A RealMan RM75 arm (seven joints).
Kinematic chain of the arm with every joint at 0, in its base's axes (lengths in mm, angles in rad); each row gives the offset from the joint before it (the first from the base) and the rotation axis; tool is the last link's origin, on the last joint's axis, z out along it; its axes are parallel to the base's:
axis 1: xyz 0 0 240.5 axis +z
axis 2: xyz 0 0 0 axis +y
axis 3: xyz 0 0 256 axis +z
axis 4: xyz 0 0 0 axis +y
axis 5: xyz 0 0 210 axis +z
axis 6: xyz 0 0 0 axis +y
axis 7: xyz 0 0 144 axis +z
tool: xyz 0 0 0
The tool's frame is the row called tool.
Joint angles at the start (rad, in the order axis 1, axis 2, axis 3, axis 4, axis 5, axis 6, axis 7): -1.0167, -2.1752, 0.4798, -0.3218, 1.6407, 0.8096, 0.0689
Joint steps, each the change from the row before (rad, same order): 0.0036, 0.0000, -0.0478, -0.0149, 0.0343, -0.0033, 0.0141; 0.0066, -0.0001, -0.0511, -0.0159, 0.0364, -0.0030, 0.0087; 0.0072, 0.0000, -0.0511, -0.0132, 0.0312, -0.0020, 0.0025; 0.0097, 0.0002, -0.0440, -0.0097, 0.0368, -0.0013, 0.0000; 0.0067, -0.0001, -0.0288, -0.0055, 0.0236, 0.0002, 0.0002; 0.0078, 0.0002, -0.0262, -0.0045, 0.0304, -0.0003, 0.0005; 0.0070, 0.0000, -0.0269, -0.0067, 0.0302, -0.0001, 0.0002
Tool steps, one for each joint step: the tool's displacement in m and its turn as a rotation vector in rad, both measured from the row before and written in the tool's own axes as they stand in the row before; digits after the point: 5 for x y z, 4 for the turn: 0.00360, 0.00330, 0.00185, 0.0005, 0.0117, -0.0062; 0.00360, 0.00366, 0.00167, 0.0020, 0.0129, -0.0148; 0.00365, 0.00200, 0.00163, 0.0085, 0.0137, -0.0223; 0.00238, 0.00241, 0.00076, 0.0031, 0.0113, -0.0154; 0.00166, 0.00127, 0.00049, 0.0033, 0.0084, -0.0097; 0.00102, 0.00191, 0.00006, -0.0021, 0.0068, -0.0028; 0.00167, 0.00229, 0.00041, -0.0029, 0.0086, -0.0044
